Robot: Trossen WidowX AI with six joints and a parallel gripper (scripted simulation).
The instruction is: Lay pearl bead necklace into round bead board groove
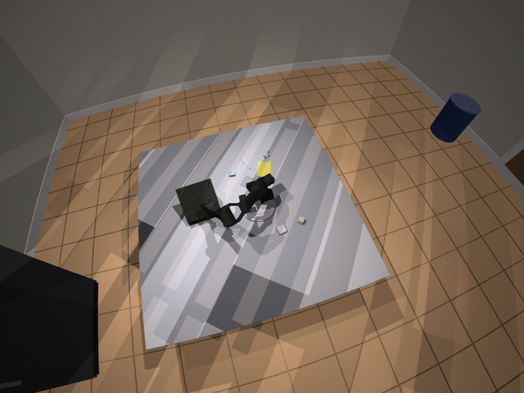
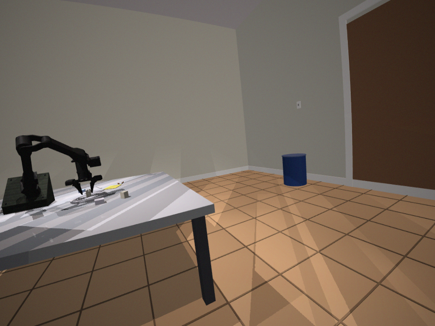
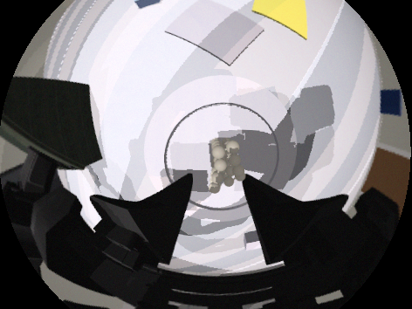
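Right now the round bead board is 2 cm below my gripper tip and 1 cm ahead of it. From my gripper tip the other things lie so: grey card (18 cm to the left, 3 cm below, 2 cm ahead); then beige cube (20 cm ahead, 18 cm to the right, 1 cm below); then white block (19 cm to the right, 8 cm ahead, 2 cm below).
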